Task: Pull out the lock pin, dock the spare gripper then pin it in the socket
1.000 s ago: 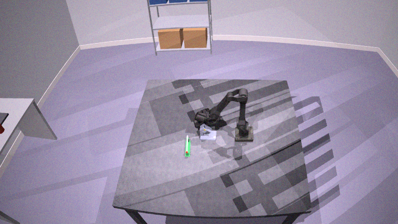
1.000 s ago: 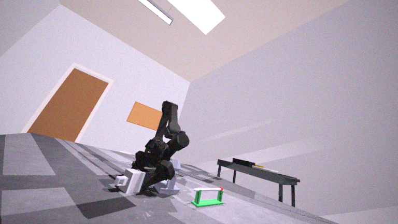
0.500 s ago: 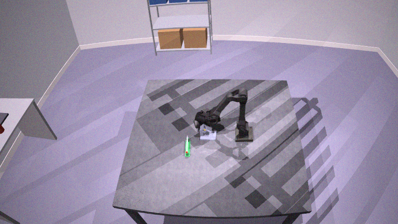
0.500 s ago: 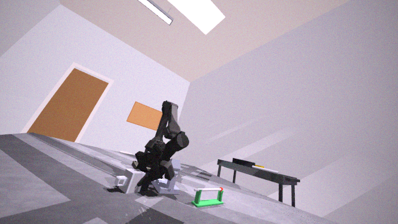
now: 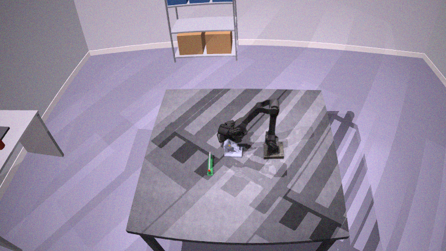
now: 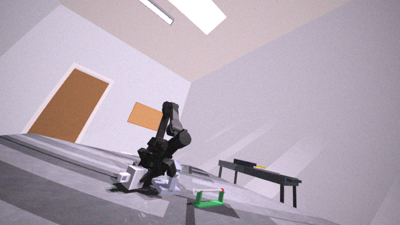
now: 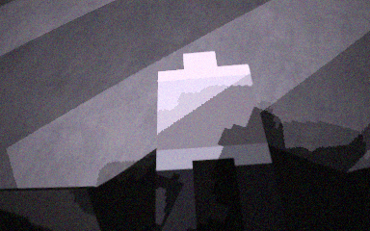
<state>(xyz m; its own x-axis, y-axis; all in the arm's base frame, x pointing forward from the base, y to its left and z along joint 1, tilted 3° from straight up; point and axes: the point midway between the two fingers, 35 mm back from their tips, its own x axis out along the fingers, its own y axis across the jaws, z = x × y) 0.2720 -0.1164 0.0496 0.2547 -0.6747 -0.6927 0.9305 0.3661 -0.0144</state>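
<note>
The mount is 130 mm to the left of my gripper tip, 20 mm above it and 10 mm behind it. From my gripper tip the other things lie so: green cradle (250 mm to the left, 110 mm ahead, 10 mm below); then spare gripper (10 mm above).
</note>
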